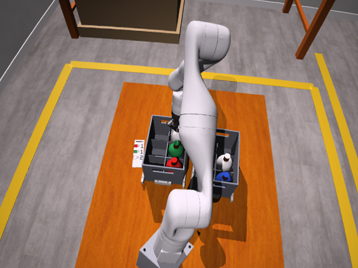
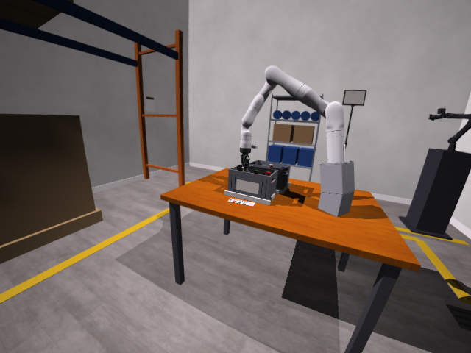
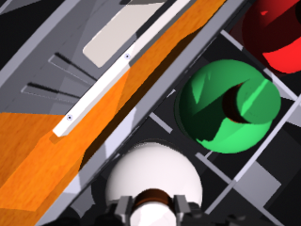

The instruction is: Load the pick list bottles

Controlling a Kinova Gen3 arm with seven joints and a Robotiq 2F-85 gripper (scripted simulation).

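The green bottle is 9 cm behind my hand, 8 cm below it and 1 cm to the left of it. From my hand the other things lie so: pick list: 20 cm to the left, 16 cm below, 7 cm behind; then blue bottle: 23 cm behind, 22 cm to the right, 8 cm below; then red bottle: 18 cm behind, 8 cm below, 1 cm to the left.
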